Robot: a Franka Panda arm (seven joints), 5 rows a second.
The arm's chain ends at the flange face. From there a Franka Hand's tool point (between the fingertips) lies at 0.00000 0.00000 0.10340 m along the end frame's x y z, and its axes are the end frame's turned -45 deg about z.
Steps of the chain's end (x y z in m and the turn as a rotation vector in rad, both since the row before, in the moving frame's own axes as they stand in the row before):
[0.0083 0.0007 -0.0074 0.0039 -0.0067 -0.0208]
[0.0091 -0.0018 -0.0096 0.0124 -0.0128 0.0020]
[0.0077 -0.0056 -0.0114 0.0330 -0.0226 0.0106]
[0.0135 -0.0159 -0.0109 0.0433 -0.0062 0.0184]
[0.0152 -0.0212 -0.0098 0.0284 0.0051 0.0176]
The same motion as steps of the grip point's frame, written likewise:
[0.0052 0.0056 -0.0074 0.0075 -0.0020 -0.0208]
[0.0077 0.0033 -0.0096 0.0178 -0.0003 0.0020]
[0.0102 -0.0026 -0.0115 0.0393 0.0074 0.0106]
[0.0235 -0.0053 -0.0110 0.0350 0.0262 0.0184]
[0.0282 -0.0059 -0.0098 0.0165 0.0237 0.0176]

